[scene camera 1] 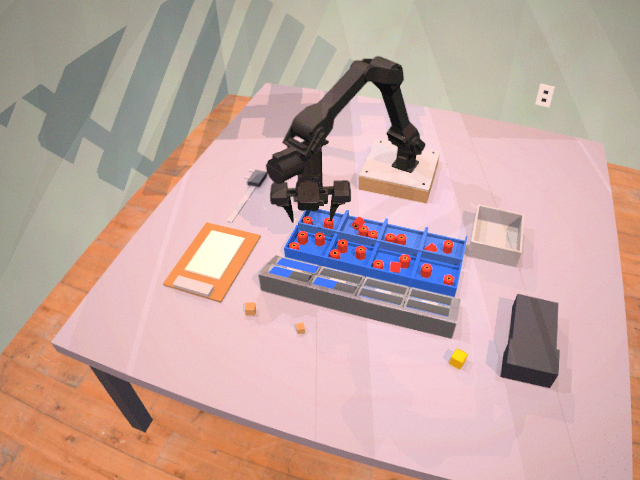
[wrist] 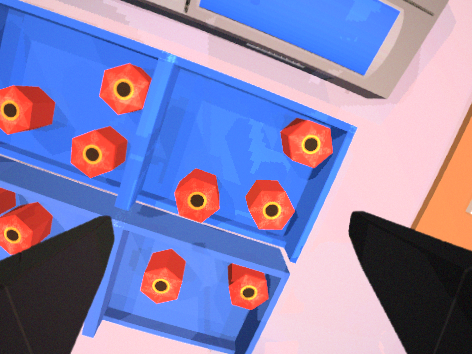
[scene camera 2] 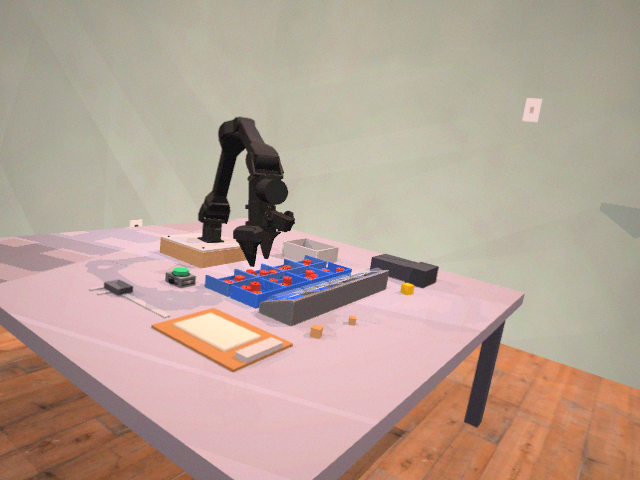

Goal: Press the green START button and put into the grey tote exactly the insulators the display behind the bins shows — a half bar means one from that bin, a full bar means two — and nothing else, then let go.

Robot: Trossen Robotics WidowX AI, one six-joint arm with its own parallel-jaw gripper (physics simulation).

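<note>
My gripper [scene camera 1: 311,221] [scene camera 2: 258,261] [wrist: 233,225] is open and empty, above the left end of the blue bins [scene camera 1: 444,286] [scene camera 2: 245,295]. In the wrist view, the end bin nearer the display holds three red insulators [wrist: 197,196] [wrist: 270,205] [wrist: 307,143]; the end bin behind it holds two [wrist: 163,276] [wrist: 248,287]. The display [scene camera 1: 356,307] [scene camera 2: 330,302] shows a full blue bar at the left of its upper row, half bars in the two leftmost lower windows, and grey elsewhere. The grey tote [scene camera 1: 496,251] [scene camera 2: 305,254] looks empty in scene view 1. The green button [scene camera 2: 180,271] is hidden in scene view 1.
An orange clipboard [scene camera 1: 251,248] [scene camera 2: 170,326] and a black adapter [scene camera 1: 256,178] [scene camera 2: 118,286] lie left of the bins. Two orange cubes [scene camera 1: 250,308] [scene camera 1: 300,328] and a yellow cube [scene camera 1: 458,358] [scene camera 2: 407,288] lie on the display's far side from the arm. A dark block [scene camera 1: 532,330] [scene camera 2: 403,269] stands beyond the tote.
</note>
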